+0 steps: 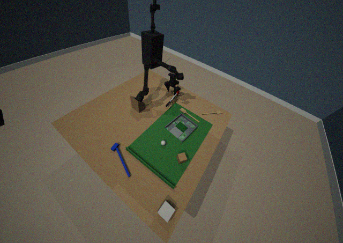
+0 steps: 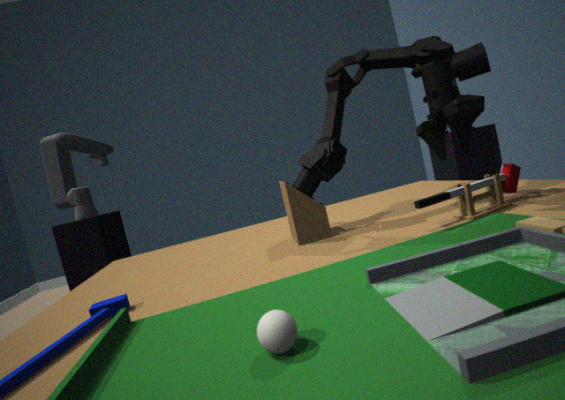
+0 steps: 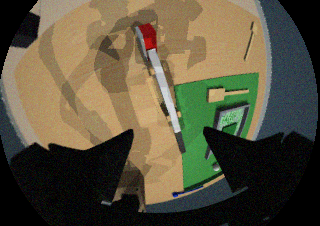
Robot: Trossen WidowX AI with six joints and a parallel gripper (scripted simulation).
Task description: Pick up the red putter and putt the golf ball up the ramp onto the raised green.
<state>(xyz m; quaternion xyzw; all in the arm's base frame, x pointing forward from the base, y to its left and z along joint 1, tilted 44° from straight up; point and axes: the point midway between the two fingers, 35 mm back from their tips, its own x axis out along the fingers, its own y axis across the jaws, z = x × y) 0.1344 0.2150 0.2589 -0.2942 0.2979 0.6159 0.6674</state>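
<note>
Now: the wooden rack 10 cm below my gripper tip, 3 cm to the left of it and 1 cm ahead of it. Round my gripper tip: blue hammer: 76 cm to the right, 21 cm ahead, 12 cm below; wooden block: 53 cm ahead, 41 cm to the right, 10 cm below; golf ball: 42 cm to the right, 33 cm ahead, 11 cm below.
</note>
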